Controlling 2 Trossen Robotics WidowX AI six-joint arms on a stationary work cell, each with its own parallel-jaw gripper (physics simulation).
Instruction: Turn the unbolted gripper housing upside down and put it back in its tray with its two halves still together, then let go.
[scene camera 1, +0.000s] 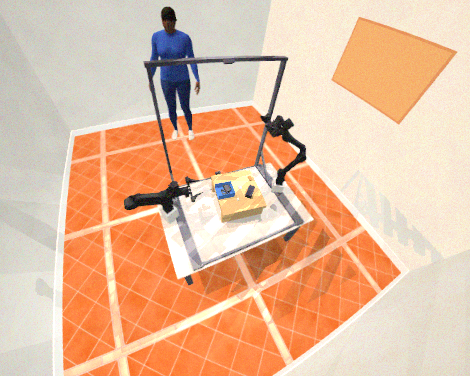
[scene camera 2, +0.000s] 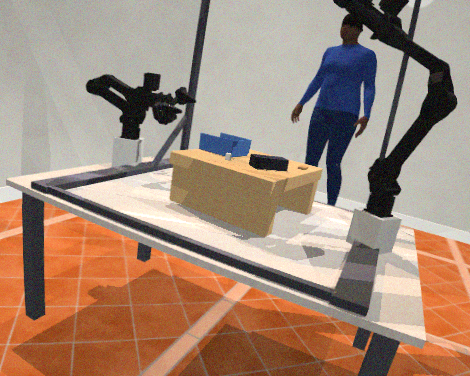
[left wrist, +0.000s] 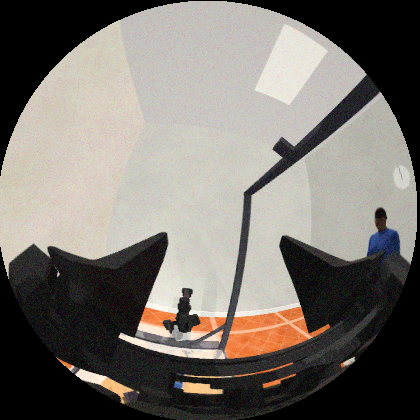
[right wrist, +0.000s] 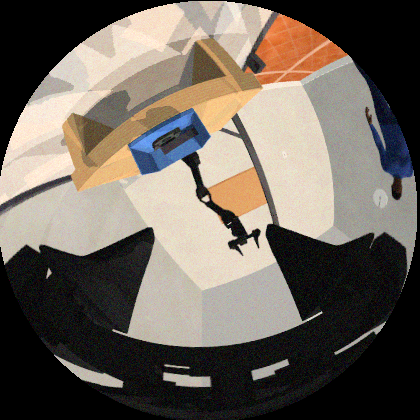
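Seen in the pictures: left gripper, fingertip midpoint: (scene camera 1: 262, 120) (left wrist: 226, 240) (right wrist: 250, 251); right gripper, fingertip midpoint: (scene camera 1: 201, 186) (scene camera 2: 189, 106) (left wrist: 179, 331) (right wrist: 210, 231); left arm's base at its link origin: (scene camera 1: 279, 182) (scene camera 2: 378, 213); right arm's base at its link origin: (scene camera 1: 168, 208) (scene camera 2: 129, 137).
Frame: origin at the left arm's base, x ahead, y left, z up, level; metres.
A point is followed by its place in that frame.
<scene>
The gripper housing (scene camera 1: 227, 188) (right wrist: 166, 139) is a small dark grey part lying in the blue tray (scene camera 1: 219, 194) @(x 0.504, y 0.303, z 0.064 m) (scene camera 2: 212, 143) @(x 0.453, y 0.328, z 0.087 m) (right wrist: 142, 162) @(x 0.477, y 0.337, z 0.091 m). The tray stands on the wooden stand; its walls hide the housing in scene camera 2. Which side of the housing faces up is too small to tell. My right gripper (scene camera 1: 200, 191) @(x 0.634, y 0.349, z 0.187 m) (right wrist: 210, 231) @(x 0.634, y 0.349, z 0.187 m) is open and empty, at the left of the stand in scene camera 1, apart from the tray. My left gripper (scene camera 1: 267, 125) @(x 0.292, y 0.089, z 0.640 m) (left wrist: 226, 240) @(x 0.292, y 0.089, z 0.640 m) is open and empty, raised high at the far right behind the stand.
The wooden stand (scene camera 1: 242, 214) @(x 0.294, y 0.383, z -0.043 m) (scene camera 2: 222, 192) @(x 0.268, y 0.372, z -0.023 m) sits on the white table (scene camera 1: 220, 245) @(x 0.422, y 0.649, z -0.107 m). A black block (scene camera 1: 250, 191) @(x 0.264, y 0.239, z 0.091 m) (scene camera 2: 269, 162) @(x 0.243, y 0.243, z 0.079 m), a small white piece (scene camera 2: 228, 156) @(x 0.346, y 0.324, z 0.068 m) and a small brown piece (scene camera 2: 303, 168) @(x 0.259, y 0.085, z 0.061 m) lie on it. A dark frame (scene camera 1: 200, 61) @(x 0.694, y 0.075, z 0.924 m) rises behind; a person (scene camera 1: 172, 55) (scene camera 2: 347, 75) stands beyond it.
</scene>
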